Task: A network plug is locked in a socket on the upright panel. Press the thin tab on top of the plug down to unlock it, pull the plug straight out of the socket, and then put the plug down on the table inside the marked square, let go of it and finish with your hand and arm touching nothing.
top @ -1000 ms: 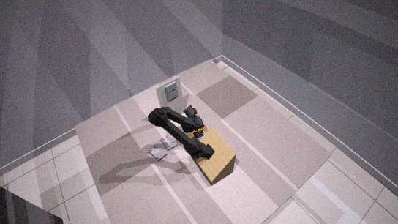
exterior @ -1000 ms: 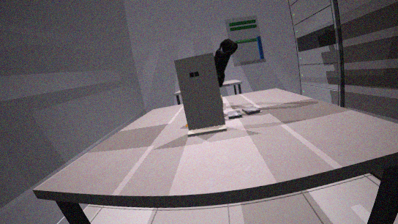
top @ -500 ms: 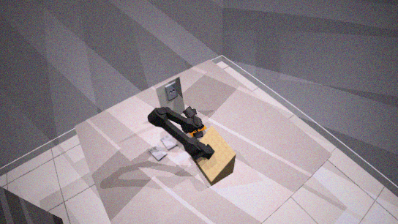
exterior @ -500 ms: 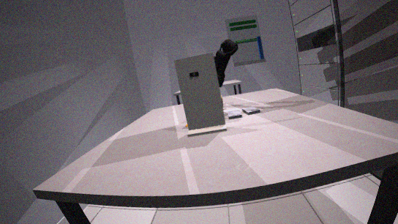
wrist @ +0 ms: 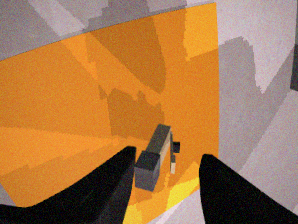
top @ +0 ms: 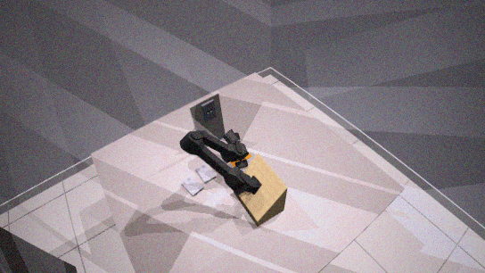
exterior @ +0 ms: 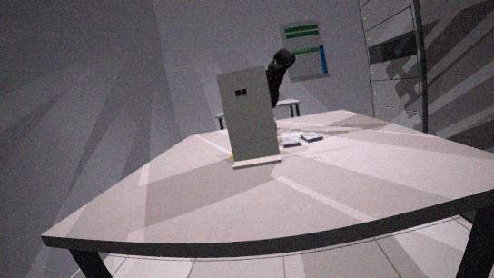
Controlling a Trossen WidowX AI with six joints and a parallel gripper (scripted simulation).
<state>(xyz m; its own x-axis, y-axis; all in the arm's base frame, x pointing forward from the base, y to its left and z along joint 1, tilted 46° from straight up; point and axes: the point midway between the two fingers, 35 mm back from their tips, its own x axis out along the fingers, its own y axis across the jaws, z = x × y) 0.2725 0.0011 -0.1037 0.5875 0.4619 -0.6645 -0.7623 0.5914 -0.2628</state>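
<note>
Right now the orange marked square is 1 cm behind my gripper tip and 2 cm below it. Round my gripper tip: grey panel: 15 cm ahead, 6 cm to the left, 13 cm above.
</note>
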